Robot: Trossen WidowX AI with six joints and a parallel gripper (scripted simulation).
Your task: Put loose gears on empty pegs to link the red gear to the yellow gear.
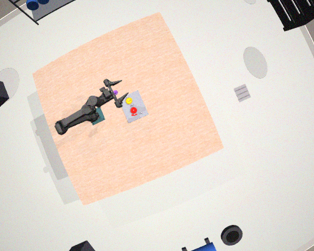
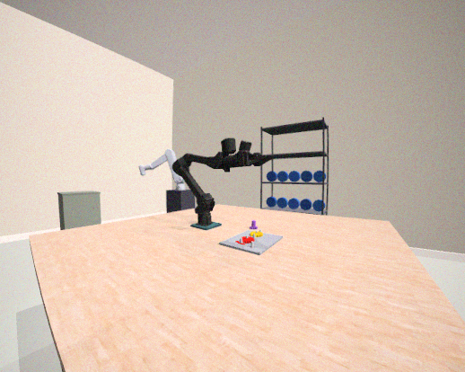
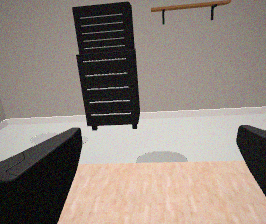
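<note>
Now: gripper tip 11 cm past the purple gear, 10 cm to the right of it and 32 cm above it. Also, from my gripper tip: yellow gear (5 cm behind, 2 cm to the right, 32 cm below); then red gear (5 cm behind, 10 cm to the right, 32 cm below); then red arrow (7 cm behind, 13 cm to the right, 32 cm below).
</note>
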